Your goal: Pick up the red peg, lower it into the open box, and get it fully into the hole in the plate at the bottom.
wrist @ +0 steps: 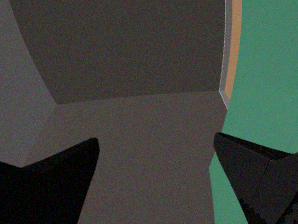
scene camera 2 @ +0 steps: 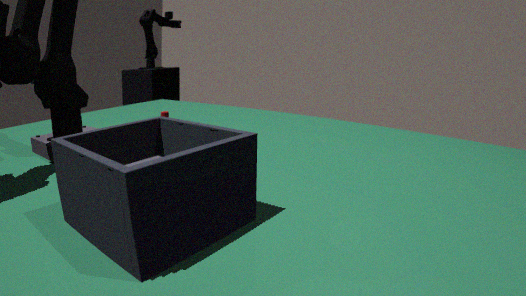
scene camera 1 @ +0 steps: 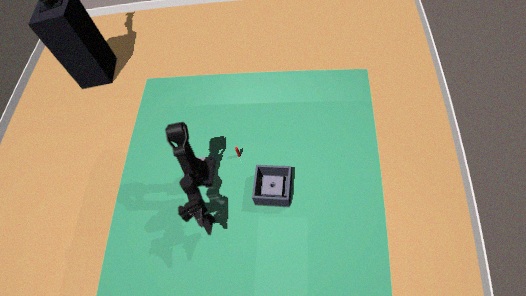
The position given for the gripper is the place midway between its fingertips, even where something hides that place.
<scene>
In view: the gripper (scene camera 1: 205,231) and a dark box (scene camera 2: 148,217).
The dark box shows as well in scene camera 1 (scene camera 1: 261,170). The gripper shows as well in the wrist view (wrist: 157,142). The wrist view does not show the dark box: it is out of frame.
</scene>
